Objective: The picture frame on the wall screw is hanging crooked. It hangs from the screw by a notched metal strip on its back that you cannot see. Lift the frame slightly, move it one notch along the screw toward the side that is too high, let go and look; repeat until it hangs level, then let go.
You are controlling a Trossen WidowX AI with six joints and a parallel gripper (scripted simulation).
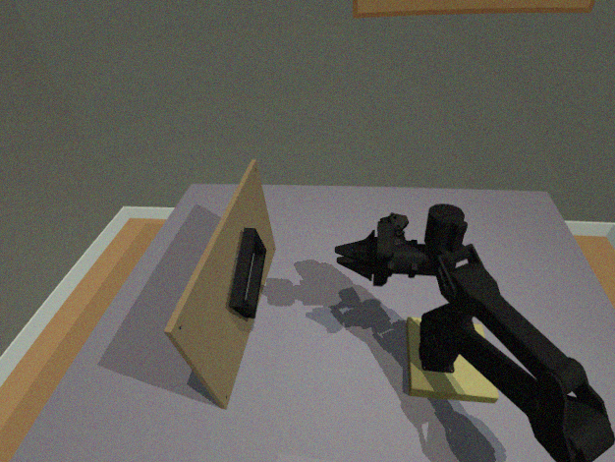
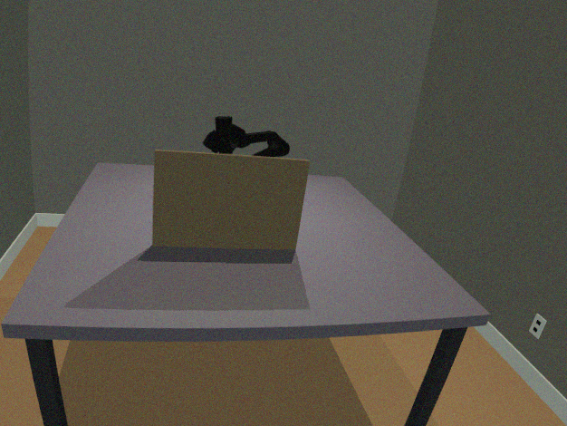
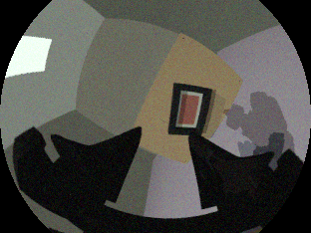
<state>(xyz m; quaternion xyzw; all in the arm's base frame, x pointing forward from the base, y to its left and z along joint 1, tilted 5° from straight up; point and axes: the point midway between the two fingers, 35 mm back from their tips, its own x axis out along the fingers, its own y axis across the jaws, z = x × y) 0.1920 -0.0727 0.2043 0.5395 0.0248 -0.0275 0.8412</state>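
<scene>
Right now my gripper tip is 200 mm short of the black picture frame, 90 mm above it and 10 mm to the left of it. Round my gripper tip: tan wall board: 210 mm ahead, 90 mm below, 10 mm to the right.
</scene>
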